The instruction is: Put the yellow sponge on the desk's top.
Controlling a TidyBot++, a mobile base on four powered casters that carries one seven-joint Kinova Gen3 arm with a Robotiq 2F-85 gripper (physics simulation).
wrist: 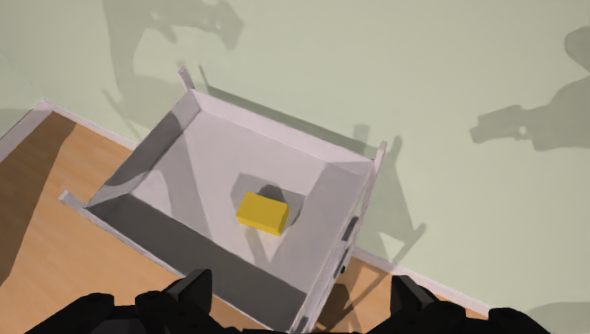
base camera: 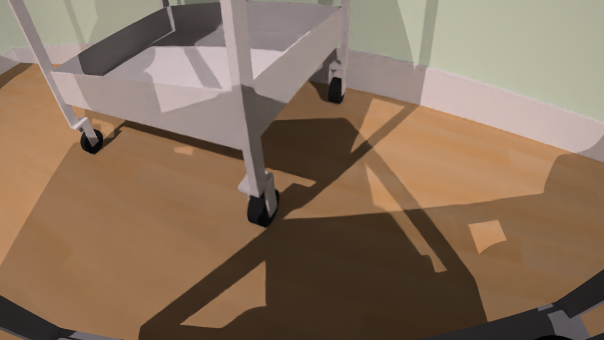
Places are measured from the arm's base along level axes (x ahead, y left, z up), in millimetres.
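Pixels of known places: gripper, fingertip midpoint: [wrist: 300,293].
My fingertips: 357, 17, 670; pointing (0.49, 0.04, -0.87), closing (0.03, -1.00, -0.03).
Behind a point stands the place of what it marks, as x, y, z.
The yellow sponge [wrist: 262,213] @(552, 113, 302) is a yellow block. It lies in the top tray of a white cart [wrist: 280,129] @(730, 95, 314) [base camera: 160,105] @(399, 160, -229), nearer the tray's right side in the wrist view. My gripper [wrist: 300,293] @(357, 17, 670) is open, with its two black fingers wide apart at the bottom of the wrist view. The fingers are apart from the sponge, which shows above and between them in that view. The sponge does not show in the base camera view, where the cart's lower tray and legs show. The desk does not show in either view.
The cart stands on black casters [base camera: 262,209] @(345, 48, -354) on a wooden floor [base camera: 165,240] @(325, 193, -397) [wrist: 42,250] @(619, 1195, -397), close to a pale green wall [base camera: 510,55] @(569, -410, -234) [wrist: 450,200] @(633, -262, 210) with a white skirting board [base camera: 465,112] @(582, -347, -382). The cart's tray has raised walls and corner posts. Shadows of the arm fall on the wall.
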